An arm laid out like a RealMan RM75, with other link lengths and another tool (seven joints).
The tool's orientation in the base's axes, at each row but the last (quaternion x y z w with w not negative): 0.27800, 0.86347, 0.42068, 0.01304; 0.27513, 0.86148, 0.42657, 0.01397; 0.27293, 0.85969, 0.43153, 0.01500; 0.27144, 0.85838, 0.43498, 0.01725; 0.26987, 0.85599, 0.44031, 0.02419; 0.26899, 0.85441, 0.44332, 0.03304; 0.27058, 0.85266, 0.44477, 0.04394; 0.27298, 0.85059, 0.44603, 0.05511
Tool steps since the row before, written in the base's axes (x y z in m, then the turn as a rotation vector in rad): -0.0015, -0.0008, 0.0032, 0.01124, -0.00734, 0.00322; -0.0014, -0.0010, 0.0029, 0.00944, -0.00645, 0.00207; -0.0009, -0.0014, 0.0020, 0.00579, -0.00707, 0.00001; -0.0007, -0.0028, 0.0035, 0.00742, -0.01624, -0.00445; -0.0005, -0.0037, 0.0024, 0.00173, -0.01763, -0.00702; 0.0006, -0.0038, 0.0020, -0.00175, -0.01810, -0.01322; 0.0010, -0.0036, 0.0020, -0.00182, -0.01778, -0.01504; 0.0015, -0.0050, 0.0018, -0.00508, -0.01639, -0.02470
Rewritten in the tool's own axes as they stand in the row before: 0.0016, 0.0013, -0.0030, -0.01242, 0.00403, -0.00448; 0.0013, 0.0010, -0.0029, -0.01071, 0.00277, -0.00356; 0.0005, 0.0004, -0.0025, -0.00833, -0.00073, -0.00368; 0.0000, 0.0010, -0.0044, -0.01505, -0.00772, -0.00724; -0.0009, -0.0001, -0.0043, -0.01137, -0.01285, -0.00829; -0.0020, 0.0001, -0.0038, -0.00976, -0.01937, -0.00591; -0.0023, 0.0003, -0.0035, -0.00985, -0.02068, -0.00461; -0.0036, -0.0002, -0.0042, -0.00782, -0.02902, 0.00107
